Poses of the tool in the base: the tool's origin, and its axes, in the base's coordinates. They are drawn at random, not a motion.
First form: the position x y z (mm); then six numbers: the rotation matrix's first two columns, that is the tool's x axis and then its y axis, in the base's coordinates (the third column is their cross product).
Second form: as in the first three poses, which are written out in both.
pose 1, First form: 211.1, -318.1, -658.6, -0.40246, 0.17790, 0.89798, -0.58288, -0.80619, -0.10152
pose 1, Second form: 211.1, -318.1, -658.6, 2.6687, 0.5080, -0.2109, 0.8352
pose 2, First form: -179.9, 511.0, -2.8, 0.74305, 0.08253, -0.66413, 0.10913, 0.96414, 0.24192
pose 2, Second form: -179.9, 511.0, -2.8, 0.7851, 0.3495, 0.9367, -0.0188
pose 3, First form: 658.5, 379.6, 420.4, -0.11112, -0.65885, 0.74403, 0.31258, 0.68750, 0.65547
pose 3, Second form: 658.5, 379.6, 420.4, 1.7184, 0.1770, -0.8530, -0.4910
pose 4, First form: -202.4, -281.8, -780.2, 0.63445, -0.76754, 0.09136, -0.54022, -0.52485, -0.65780
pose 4, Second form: -202.4, -281.8, -780.2, 2.5305, -0.8939, 0.4021, -0.1981
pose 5, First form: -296.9, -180.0, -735.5, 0.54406, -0.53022, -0.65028, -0.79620, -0.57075, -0.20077
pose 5, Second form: -296.9, -180.0, -735.5, 2.6460, -0.8703, 0.4054, 0.2797
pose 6, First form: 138.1, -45.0, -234.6, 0.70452, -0.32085, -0.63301, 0.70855, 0.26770, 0.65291
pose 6, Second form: 138.1, -45.0, -234.6, 1.3755, 0.7958, 0.3022, -0.5247
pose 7, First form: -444.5, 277.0, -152.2, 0.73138, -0.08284, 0.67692, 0.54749, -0.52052, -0.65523
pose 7, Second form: -444.5, 277.0, -152.2, 2.1679, -0.9100, -0.1634, -0.3811
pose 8, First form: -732.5, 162.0, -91.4, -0.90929, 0.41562, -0.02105, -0.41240, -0.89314, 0.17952
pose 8, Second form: -732.5, 162.0, -91.4, 2.7128, 0.0091, 0.0924, 0.9957
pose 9, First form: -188.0, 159.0, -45.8, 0.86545, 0.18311, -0.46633, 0.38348, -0.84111, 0.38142
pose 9, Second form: -188.0, 159.0, -45.8, 2.6614, 0.9637, 0.1558, -0.2169
